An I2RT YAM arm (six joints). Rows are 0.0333 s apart.
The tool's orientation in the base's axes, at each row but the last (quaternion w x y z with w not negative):
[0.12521 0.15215 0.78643 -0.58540]
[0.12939 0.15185 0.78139 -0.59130]
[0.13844 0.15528 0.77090 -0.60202]
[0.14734 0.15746 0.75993 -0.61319]
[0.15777 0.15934 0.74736 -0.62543]
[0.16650 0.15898 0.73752 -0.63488]
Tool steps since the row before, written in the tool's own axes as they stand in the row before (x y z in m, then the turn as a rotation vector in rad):
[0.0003 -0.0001 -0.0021 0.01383 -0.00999 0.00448]
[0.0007 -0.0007 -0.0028 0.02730 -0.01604 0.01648]
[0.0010 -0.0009 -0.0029 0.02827 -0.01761 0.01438]
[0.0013 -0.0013 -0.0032 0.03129 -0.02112 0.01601]
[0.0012 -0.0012 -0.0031 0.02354 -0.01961 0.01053]
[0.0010 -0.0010 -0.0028 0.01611 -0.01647 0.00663]
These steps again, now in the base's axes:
[-0.0004 0.0020 0.0006 -0.01653 -0.00569 0.00236]
[-0.0010 0.0026 0.0011 -0.03101 -0.01766 -0.00064]
[-0.0014 0.0027 0.0011 -0.03259 -0.01591 0.00086]
[-0.0018 0.0029 0.0013 -0.03676 -0.01802 0.00238]
[-0.0017 0.0029 0.0011 -0.02933 -0.01269 0.00534]
[-0.0015 0.0027 0.0008 -0.02146 -0.00855 0.00643]

